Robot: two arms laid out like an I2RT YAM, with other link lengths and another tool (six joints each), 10 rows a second.
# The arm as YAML. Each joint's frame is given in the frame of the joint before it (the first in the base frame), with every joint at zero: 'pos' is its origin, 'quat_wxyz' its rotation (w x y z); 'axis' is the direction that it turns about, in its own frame. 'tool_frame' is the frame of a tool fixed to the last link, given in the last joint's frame.
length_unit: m
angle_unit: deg
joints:
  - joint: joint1
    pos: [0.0, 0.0, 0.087]
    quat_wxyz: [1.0, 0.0, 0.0, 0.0]
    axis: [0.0, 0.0, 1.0]
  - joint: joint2
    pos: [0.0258, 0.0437, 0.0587]
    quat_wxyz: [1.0, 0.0, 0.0, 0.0]
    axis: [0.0, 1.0, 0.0]
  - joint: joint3
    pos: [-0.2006, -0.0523, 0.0]
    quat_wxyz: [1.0, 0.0, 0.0, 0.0]
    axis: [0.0, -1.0, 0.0]
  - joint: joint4
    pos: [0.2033, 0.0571, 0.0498]
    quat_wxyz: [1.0, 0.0, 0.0, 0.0]
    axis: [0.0, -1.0, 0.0]
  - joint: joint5
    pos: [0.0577, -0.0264, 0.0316]
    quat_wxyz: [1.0, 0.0, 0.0, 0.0]
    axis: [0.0, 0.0, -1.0]
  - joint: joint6
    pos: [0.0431, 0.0, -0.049]
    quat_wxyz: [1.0, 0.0, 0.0, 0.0]
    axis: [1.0, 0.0, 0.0]
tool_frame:
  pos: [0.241, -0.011, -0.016]
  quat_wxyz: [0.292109, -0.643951, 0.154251, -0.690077]
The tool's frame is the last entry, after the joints.
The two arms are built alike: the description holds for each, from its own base.
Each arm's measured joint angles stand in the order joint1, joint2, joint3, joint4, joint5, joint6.
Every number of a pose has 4 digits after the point.
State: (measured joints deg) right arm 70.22 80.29 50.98 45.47 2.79 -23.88; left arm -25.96 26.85 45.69 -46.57 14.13 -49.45
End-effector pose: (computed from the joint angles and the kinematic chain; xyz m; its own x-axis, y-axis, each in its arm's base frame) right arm 0.1866 0.4945 0.3557 0.1180 -0.3418 0.9323 0.9776 -0.1247 -0.1695; left arm 0.2452 -0.1928 0.1790 0.5419 -0.0313 0.8398 -0.3672 -0.9077 0.2031
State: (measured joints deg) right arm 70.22 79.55 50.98 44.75 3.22 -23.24; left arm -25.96 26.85 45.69 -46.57 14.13 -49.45
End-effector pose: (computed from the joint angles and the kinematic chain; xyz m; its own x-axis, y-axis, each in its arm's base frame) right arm 0.1878 0.4919 0.3577 0.1275 -0.3471 0.9291 0.9750 -0.1278 -0.1816; left arm 0.2452 -0.1928 0.1790 0.5419 -0.0313 0.8398 -0.3672 -0.9077 0.2031
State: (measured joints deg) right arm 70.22 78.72 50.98 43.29 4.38 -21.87; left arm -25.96 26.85 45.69 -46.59 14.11 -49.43
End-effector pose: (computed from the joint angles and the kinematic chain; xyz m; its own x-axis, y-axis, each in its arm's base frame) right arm 0.1923 0.4883 0.3558 0.1508 -0.3497 0.9247 0.9674 -0.1403 -0.2108; left arm 0.2452 -0.1927 0.1789 0.5420 -0.0317 0.8398 -0.3671 -0.9079 0.2026
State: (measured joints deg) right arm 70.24 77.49 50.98 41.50 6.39 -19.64; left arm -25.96 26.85 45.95 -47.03 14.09 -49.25
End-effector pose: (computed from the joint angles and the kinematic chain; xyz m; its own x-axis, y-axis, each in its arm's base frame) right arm 0.1997 0.4815 0.3551 0.1848 -0.3628 0.9134 0.9532 -0.1603 -0.2565; left arm 0.2443 -0.1921 0.1788 0.5427 -0.0353 0.8392 -0.3679 -0.9082 0.1997
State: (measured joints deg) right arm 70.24 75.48 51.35 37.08 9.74 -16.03; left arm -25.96 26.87 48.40 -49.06 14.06 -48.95
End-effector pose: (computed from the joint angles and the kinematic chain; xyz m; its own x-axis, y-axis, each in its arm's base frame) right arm 0.2124 0.4706 0.3484 0.2413 -0.3717 0.8965 0.9224 -0.1993 -0.3309; left arm 0.2410 -0.1903 0.1880 0.5346 -0.0369 0.8443 -0.3715 -0.9076 0.1956
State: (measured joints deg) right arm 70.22 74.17 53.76 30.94 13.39 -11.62; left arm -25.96 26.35 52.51 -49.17 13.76 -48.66
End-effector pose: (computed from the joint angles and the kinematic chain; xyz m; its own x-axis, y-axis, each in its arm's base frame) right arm 0.2265 0.4604 0.3446 0.3035 -0.3883 0.8701 0.8781 -0.2405 -0.4136; left arm 0.2432 -0.1898 0.2223 0.4699 -0.0105 0.8827 -0.3837 -0.9029 0.1936
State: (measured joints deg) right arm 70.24 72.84 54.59 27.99 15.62 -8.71; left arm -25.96 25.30 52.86 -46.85 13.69 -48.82
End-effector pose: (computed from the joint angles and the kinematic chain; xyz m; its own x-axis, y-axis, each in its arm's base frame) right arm 0.2335 0.4513 0.3453 0.3367 -0.4129 0.8463 0.8479 -0.2580 -0.4632; left arm 0.2470 -0.1913 0.2423 0.4190 0.0174 0.9078 -0.3929 -0.8979 0.1985
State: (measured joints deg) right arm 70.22 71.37 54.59 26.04 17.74 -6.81; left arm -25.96 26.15 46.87 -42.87 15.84 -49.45
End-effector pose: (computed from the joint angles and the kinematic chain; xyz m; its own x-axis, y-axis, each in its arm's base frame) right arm 0.2400 0.4408 0.3454 0.3525 -0.4353 0.8284 0.8227 -0.2778 -0.4960; left arm 0.2487 -0.2034 0.2118 0.4708 0.0015 0.8822 -0.4089 -0.8858 0.2197
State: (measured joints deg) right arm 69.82 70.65 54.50 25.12 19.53 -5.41; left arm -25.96 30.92 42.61 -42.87 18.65 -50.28
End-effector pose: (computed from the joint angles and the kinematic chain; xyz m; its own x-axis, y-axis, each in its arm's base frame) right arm 0.2488 0.4315 0.3445 0.3579 -0.4573 0.8141 0.8000 -0.2994 -0.5199; left arm 0.2380 -0.2127 0.1563 0.6048 -0.0524 0.7946 -0.4044 -0.8798 0.2498
